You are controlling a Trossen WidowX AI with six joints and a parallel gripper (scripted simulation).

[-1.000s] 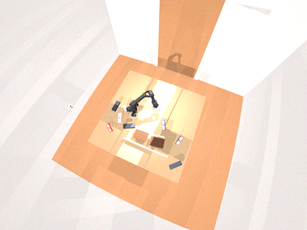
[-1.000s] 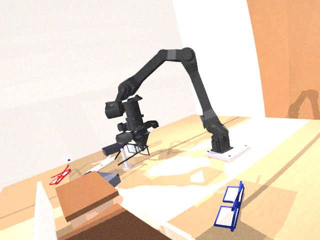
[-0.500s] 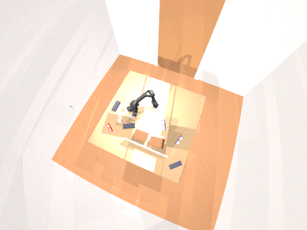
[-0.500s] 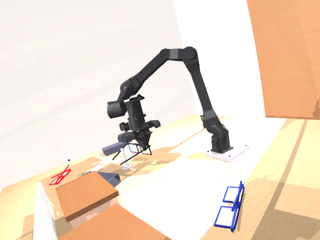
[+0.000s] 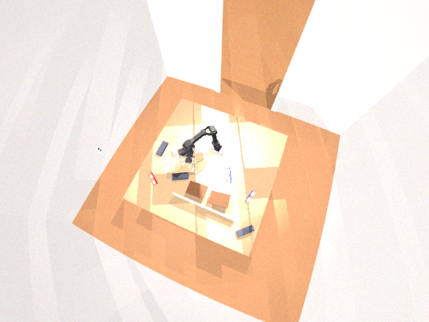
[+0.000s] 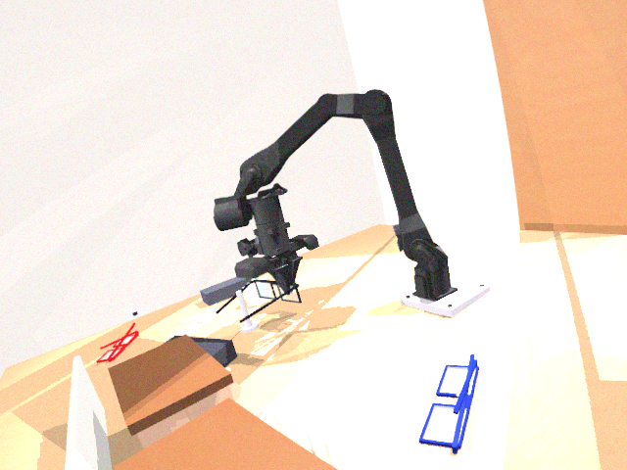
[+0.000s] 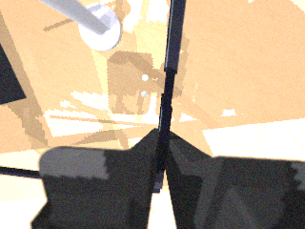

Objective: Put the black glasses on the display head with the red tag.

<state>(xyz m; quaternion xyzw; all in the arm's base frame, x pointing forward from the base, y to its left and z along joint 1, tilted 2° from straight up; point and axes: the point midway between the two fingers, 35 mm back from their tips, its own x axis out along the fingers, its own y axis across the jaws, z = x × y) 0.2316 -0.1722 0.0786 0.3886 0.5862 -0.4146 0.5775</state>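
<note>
Right now the white stand is 90 mm ahead of my gripper tip, 50 mm to the right of it and 30 mm below it. Round my gripper tip: white rail (370 mm ahead, 350 mm to the left); then brown-topped display head (240 mm ahead, 220 mm to the left).
</note>
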